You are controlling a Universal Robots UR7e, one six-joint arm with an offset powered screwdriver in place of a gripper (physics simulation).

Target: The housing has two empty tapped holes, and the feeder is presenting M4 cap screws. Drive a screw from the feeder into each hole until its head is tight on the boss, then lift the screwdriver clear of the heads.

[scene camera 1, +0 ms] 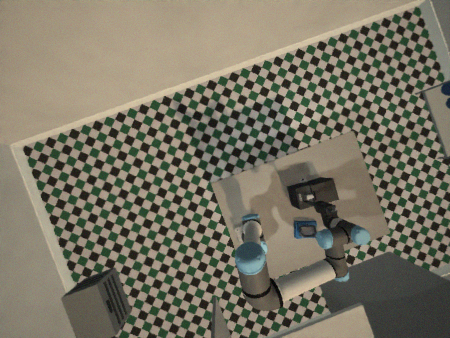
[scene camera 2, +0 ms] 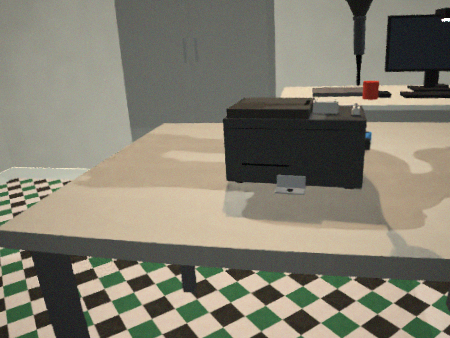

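The black screw feeder (scene camera 1: 322,192) (scene camera 2: 295,150) stands on the table, with a pale block and a small light fitting (scene camera 2: 356,109) on its top. The housing (scene camera 1: 307,230) is a small grey part in a blue holder beside the feeder; its holes and any screw heads are too small to tell. Part of the blue holder (scene camera 2: 368,136) shows behind the feeder's right end in scene camera 2. My screwdriver (scene camera 1: 316,201) (scene camera 2: 358,83) points down, its thin tip apart from and above the small fitting at the feeder's right end. Whether the tip carries a screw cannot be told.
The arm's base stands at the table's left side in scene camera 1, beside the housing. A small grey bracket (scene camera 2: 290,185) sits at the feeder's front foot. A red cup (scene camera 2: 370,90) and a monitor (scene camera 2: 419,44) stand on another desk behind.
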